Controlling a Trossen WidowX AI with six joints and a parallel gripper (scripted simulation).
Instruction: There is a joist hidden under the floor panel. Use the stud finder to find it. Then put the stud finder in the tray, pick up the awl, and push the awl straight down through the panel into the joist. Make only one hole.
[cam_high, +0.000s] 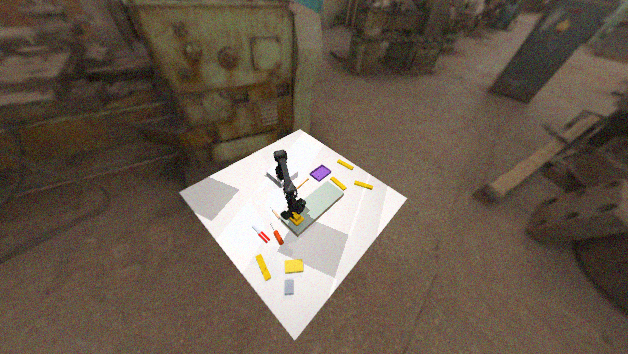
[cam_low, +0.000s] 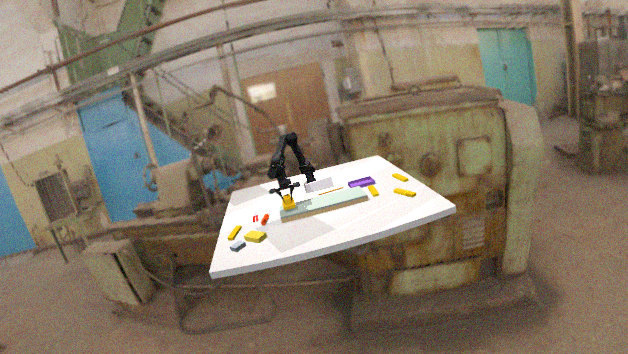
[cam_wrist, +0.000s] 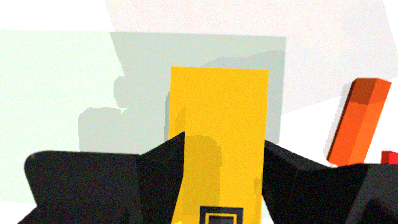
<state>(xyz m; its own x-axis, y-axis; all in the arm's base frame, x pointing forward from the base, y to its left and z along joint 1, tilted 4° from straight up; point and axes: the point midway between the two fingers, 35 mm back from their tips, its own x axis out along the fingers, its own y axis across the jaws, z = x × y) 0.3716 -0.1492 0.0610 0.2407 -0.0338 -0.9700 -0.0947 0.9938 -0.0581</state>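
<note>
The flat purple tray is 48 cm to the left of my gripper tip, 25 cm behind it and 7 cm below it. Round my gripper tip: yellow block: 24 cm ahead, 20 cm to the right, 7 cm below; awl: 18 cm behind, 8 cm below, 7 cm to the right; yellow stud finder: 2 cm behind, 2 cm above.
</note>
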